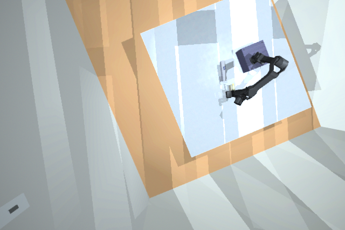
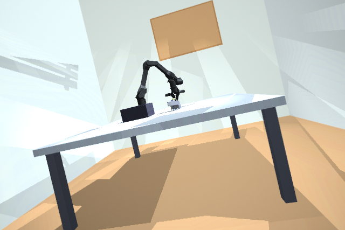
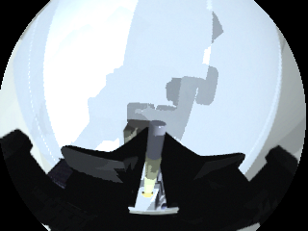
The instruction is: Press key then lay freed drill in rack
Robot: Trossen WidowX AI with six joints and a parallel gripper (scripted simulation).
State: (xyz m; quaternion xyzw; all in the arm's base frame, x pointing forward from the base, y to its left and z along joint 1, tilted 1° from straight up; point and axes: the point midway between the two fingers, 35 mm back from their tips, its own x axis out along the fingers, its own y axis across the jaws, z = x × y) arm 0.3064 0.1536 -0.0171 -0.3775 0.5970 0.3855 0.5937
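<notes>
My gripper tip is now 4 cm below the drill, 3 cm to the left of it and 2 cm past it. Also, from my gripper tip: grey rack: 4 cm behind, 3 cm to the right, 3 cm below.
</notes>
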